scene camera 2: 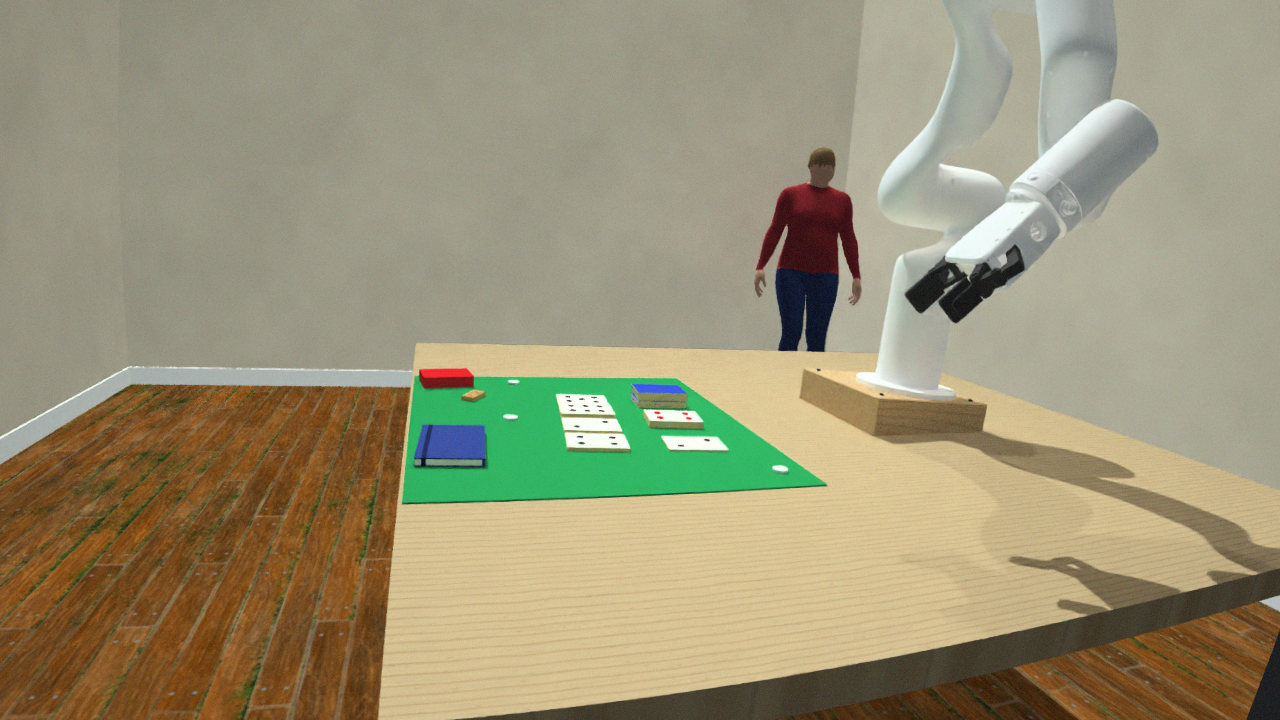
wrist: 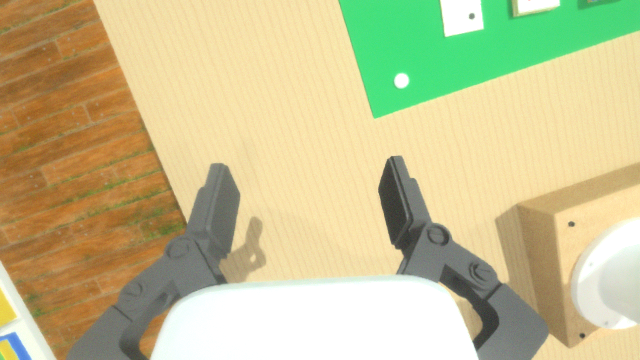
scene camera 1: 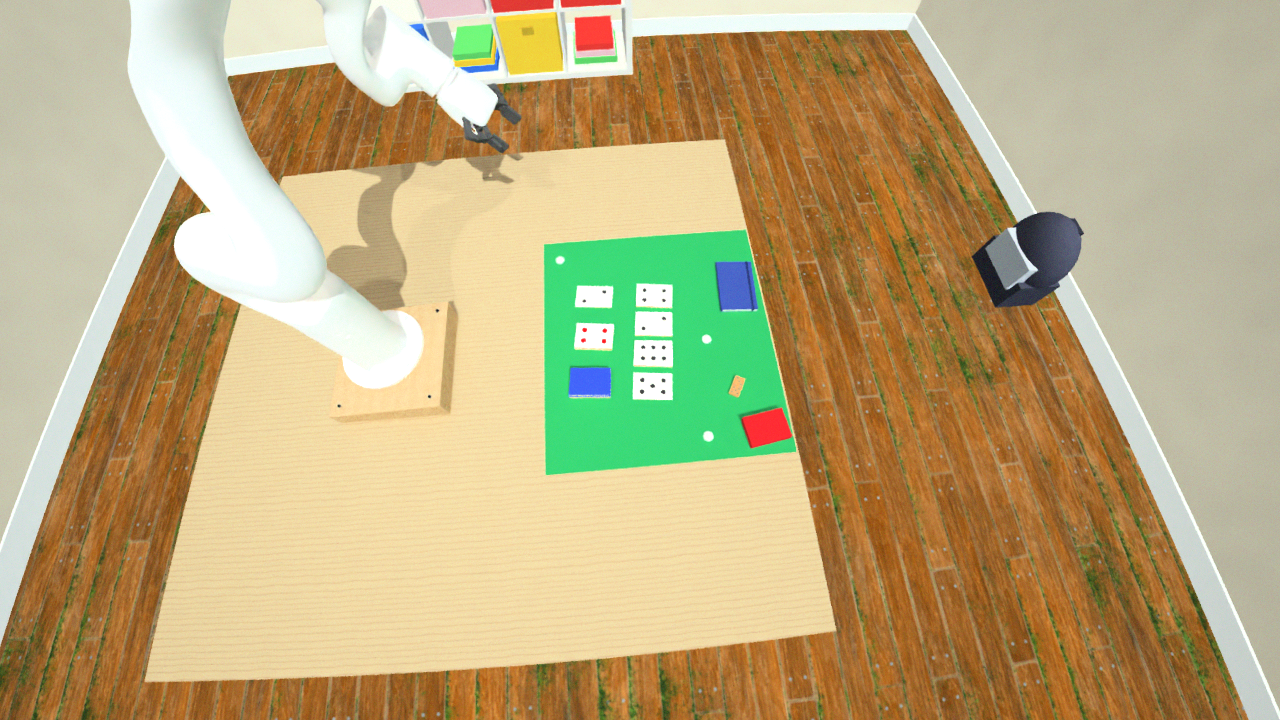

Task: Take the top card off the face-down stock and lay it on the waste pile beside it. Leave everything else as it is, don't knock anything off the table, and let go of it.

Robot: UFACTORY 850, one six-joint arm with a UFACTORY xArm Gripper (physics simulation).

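Observation:
The face-down stock is a thick stack with a blue top on the green mat. Beside it lies the waste pile, a lower face-up stack whose top card has four red pips. The two lie apart. In the wrist view the waste pile is cut off by the top edge. My gripper is open and empty, high above the table's bare wood, well away from both piles.
A two-pip card lies past the waste pile. Several face-up cards form a column alongside. A blue notebook, red box, small tan piece and white discs are on the mat. A person stands behind the table.

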